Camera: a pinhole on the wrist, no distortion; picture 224 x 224 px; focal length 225.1 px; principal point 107.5 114.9 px. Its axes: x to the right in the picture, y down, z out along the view. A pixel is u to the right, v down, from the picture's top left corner.
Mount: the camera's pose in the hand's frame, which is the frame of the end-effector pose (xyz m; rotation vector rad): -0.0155 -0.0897 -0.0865 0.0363 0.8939 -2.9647
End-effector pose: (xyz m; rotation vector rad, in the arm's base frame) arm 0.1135 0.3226 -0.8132 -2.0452 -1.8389 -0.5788
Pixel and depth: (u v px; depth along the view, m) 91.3 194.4 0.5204
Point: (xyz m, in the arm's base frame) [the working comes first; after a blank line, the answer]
In the camera's frame: -0.0375 0.1838 0.5204

-0.3903 0.5279 -1.0268
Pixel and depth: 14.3 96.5 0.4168
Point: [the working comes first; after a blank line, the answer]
In the camera's frame: -0.1726 -0.0341 0.4168

-0.1348 0.6272 -0.9909
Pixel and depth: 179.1 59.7 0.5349
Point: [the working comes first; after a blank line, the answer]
In the camera's frame: 0.1701 -0.1312 0.5349

-0.1501 0.3973 -1.2871
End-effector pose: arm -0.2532 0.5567 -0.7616 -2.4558 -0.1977 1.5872
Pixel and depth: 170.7 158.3 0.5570
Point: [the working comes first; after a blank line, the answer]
In the camera's frame: 0.1564 0.1074 0.5570

-0.6081 1.0277 -0.6124
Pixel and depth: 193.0 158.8 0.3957
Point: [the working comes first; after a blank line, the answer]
In the camera's frame: 0.1503 0.0772 0.3957

-0.4987 0.9060 -0.5994
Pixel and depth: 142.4 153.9 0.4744
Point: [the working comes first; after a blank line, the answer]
In the camera's frame: 0.0736 0.0822 0.4744

-0.5270 0.9734 -0.6816
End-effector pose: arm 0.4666 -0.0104 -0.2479 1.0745 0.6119 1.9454
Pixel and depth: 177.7 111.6 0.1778
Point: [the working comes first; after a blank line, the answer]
In the camera's frame: 0.0554 -0.0026 0.1778

0.6200 0.0345 -0.3849
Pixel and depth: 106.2 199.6 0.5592
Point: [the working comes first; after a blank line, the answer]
In the camera's frame: -0.0032 0.2104 0.5592

0.9347 0.3081 -0.5277
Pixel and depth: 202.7 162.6 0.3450
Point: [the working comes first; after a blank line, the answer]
In the camera's frame: 0.1459 0.0731 0.3450

0.7943 0.0514 -0.4908
